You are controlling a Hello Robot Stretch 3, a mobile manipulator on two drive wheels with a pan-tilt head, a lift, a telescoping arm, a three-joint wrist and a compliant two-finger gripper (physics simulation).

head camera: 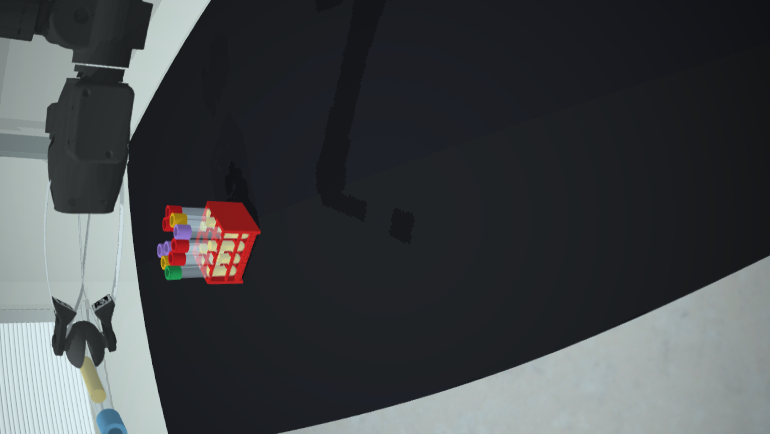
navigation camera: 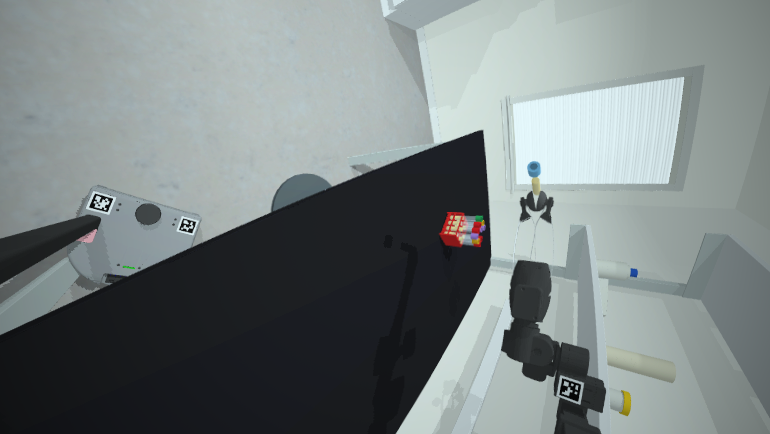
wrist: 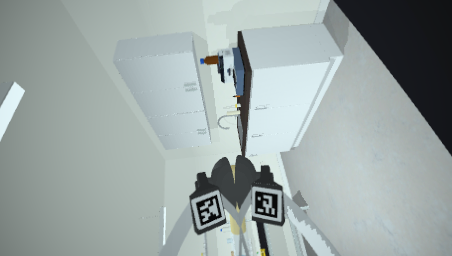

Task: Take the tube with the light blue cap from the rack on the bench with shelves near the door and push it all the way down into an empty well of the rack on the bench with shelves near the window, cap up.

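Places are measured from the robot's base along level axes (x back, y right, z up), in centimetres.
Where they show: gripper, fingertip midpoint: [head camera: 85,364] [navigation camera: 536,191] [wrist: 233,173]; robot's base, link origin: [navigation camera: 148,212].
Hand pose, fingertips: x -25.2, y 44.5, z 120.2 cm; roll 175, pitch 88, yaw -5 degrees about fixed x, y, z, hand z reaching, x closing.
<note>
Each offset is from my fingertips to the top centre of the thing. "*": to the spot under its first point. Level surfaces: height alone.
My gripper [head camera: 85,345] [navigation camera: 536,202] [wrist: 233,173] is shut on the tube @[dx +0.1, dy -4.7, dz +1.1 cm] [head camera: 93,380] [navigation camera: 535,186] [wrist: 238,225] with the light blue cap @[* dx +1.1, dy -9.9, dz +0.3 cm] [head camera: 111,421] [navigation camera: 533,168]. The tube lies roughly along the gripper's direction, not upright, with its cap pointing away from the fingers. The cap cannot be made out in the wrist view. A red rack @[dx +3.0, dy +25.2, dz -23.1 cm] [head camera: 231,216] [navigation camera: 450,237] stands upright on the black bench top, apart from the gripper and tube. It holds several tubes with red, yellow, purple and green caps. Which of its wells are empty cannot be told.
The black bench top @[dz -28.8 cm] [head camera: 431,323] [navigation camera: 215,334] runs under the rack. A shelf board @[dz +15.0 cm] [navigation camera: 590,285] with bottles stands beside the arm. A window @[* dx -118.2, dy +157.2, dz +31.3 cm] [navigation camera: 598,134] is behind the gripper. A round grey stool seat [navigation camera: 296,193] is by the bench edge. White cabinets [wrist: 290,95] show in the wrist view.
</note>
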